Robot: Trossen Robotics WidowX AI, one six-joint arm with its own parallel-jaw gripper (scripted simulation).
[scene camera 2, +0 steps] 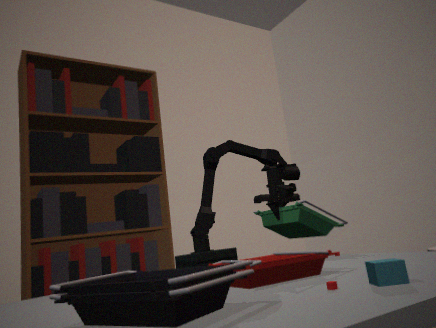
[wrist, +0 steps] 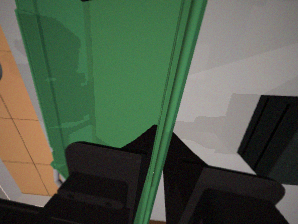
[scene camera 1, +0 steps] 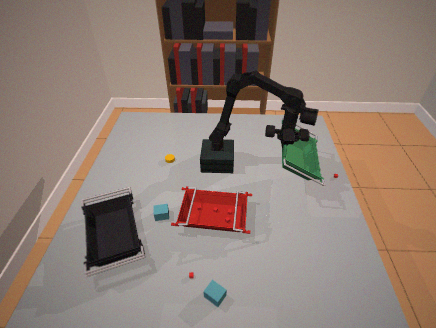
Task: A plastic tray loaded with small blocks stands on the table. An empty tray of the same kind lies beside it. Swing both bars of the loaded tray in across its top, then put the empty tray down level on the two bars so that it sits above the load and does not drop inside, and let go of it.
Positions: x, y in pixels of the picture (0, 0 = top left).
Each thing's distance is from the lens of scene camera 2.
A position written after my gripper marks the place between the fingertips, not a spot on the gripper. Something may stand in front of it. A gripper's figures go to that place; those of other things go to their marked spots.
my gripper (scene camera 2: 279, 220): 1.48 m
green tray (scene camera 2: 296, 221): 1.39 m
